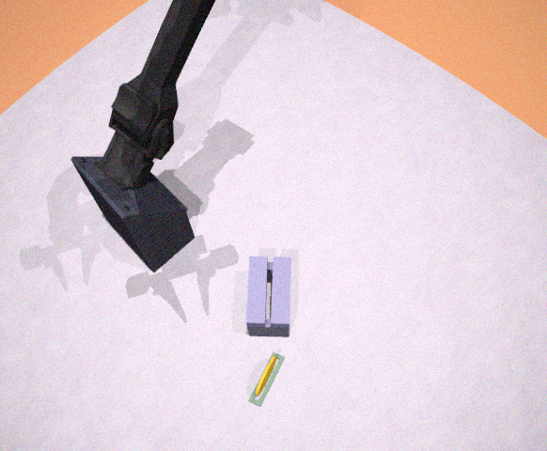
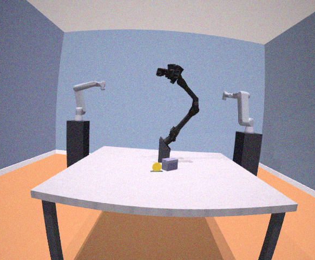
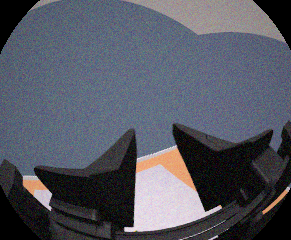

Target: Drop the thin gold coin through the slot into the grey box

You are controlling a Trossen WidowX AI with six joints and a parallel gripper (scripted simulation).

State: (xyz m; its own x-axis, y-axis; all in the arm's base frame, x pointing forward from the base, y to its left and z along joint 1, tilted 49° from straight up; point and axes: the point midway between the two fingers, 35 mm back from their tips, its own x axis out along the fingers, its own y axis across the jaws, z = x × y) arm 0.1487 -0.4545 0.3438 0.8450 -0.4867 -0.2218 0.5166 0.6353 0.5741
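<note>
Right now the gold coin is 670 mm below my gripper tip, 90 mm ahead of it and 10 mm to the right of it.
</note>
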